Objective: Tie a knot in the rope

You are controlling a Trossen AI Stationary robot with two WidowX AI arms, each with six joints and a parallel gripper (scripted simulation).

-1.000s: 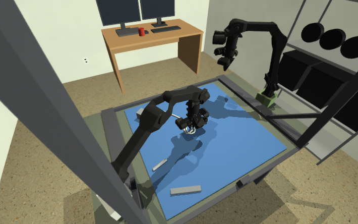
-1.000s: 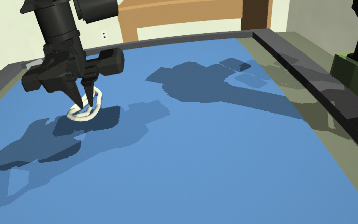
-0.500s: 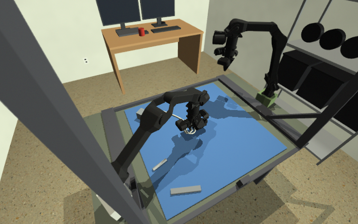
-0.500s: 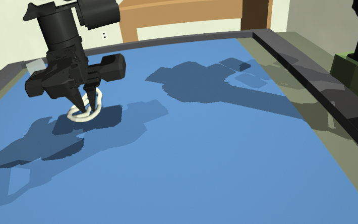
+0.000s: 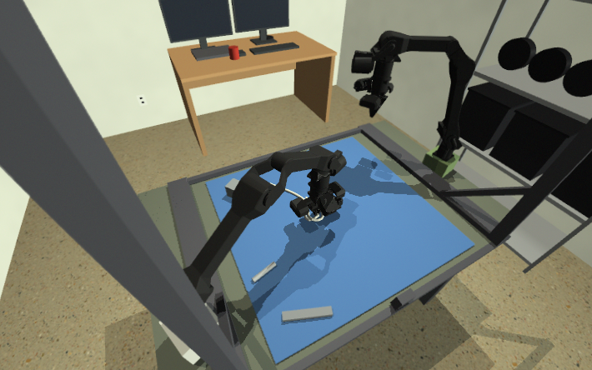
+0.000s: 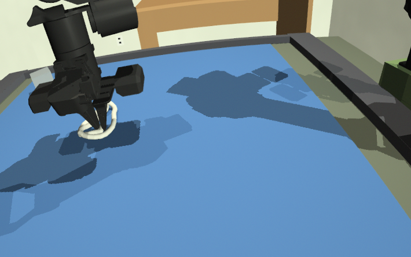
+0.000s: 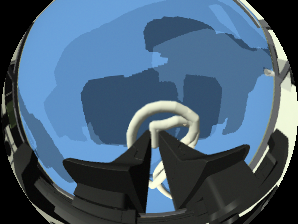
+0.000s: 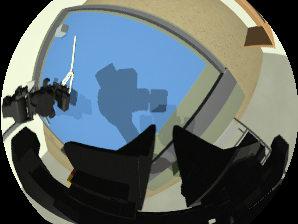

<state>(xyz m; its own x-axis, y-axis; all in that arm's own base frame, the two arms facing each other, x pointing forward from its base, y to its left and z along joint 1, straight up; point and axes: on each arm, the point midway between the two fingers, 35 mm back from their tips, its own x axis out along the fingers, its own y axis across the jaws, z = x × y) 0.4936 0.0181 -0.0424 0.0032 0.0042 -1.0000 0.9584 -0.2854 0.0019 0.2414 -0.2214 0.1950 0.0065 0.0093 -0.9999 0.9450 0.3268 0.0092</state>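
Now: the blue mat 40 mm to the right of my left hand, 40 mm below it and 10 mm behind it. Also, from my left hand: grey bar: 240 mm to the left, 240 mm behind, 30 mm below; then grey cube: 260 mm ahead, 180 mm to the left, 10 mm below.
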